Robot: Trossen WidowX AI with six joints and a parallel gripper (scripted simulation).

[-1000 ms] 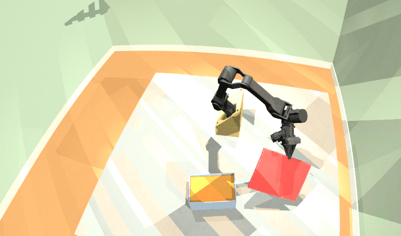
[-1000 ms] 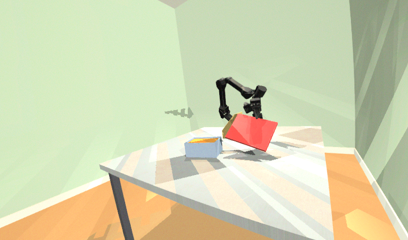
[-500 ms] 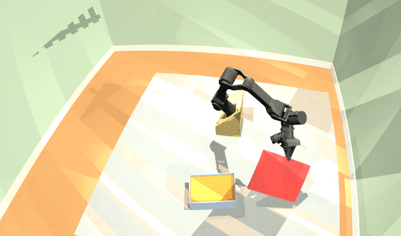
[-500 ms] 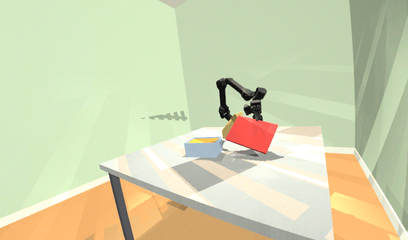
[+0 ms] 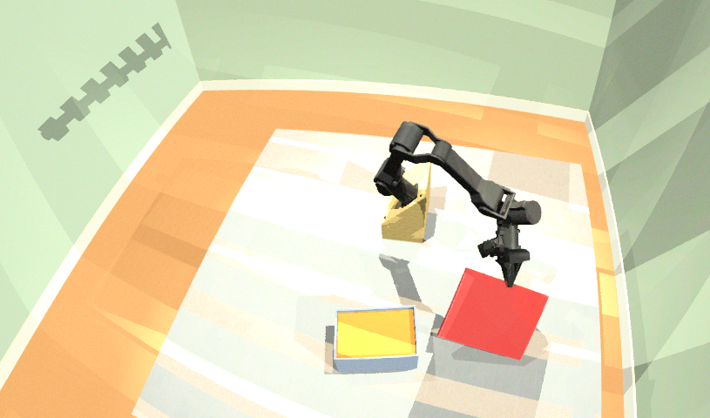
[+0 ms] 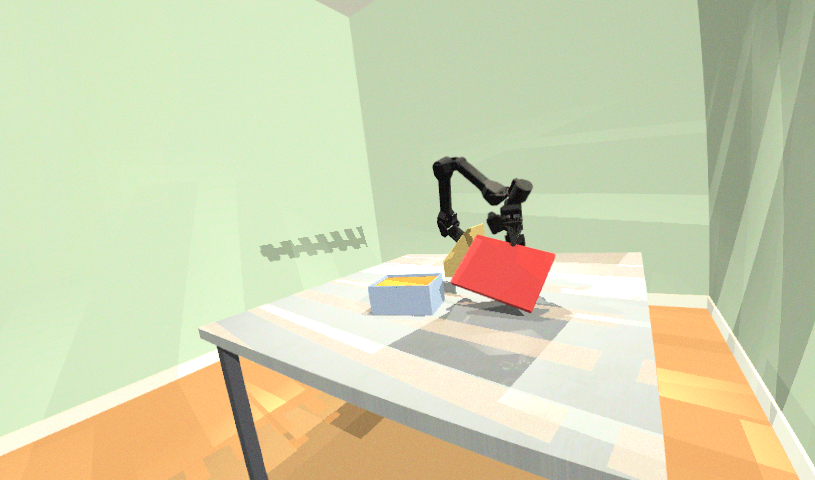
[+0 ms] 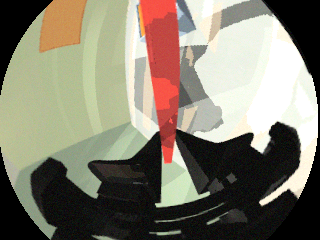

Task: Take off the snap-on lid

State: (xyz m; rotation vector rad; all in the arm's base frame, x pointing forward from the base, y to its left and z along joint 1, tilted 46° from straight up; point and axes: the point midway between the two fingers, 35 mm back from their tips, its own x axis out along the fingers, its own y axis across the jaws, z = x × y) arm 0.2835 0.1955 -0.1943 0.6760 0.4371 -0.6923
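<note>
My gripper tip is 60 mm short of the red lid, 30 mm to the left of it and 50 mm above it. The rest, counted from my gripper tip: storage box 110 mm ahead, 330 mm to the right, 120 mm below.
</note>
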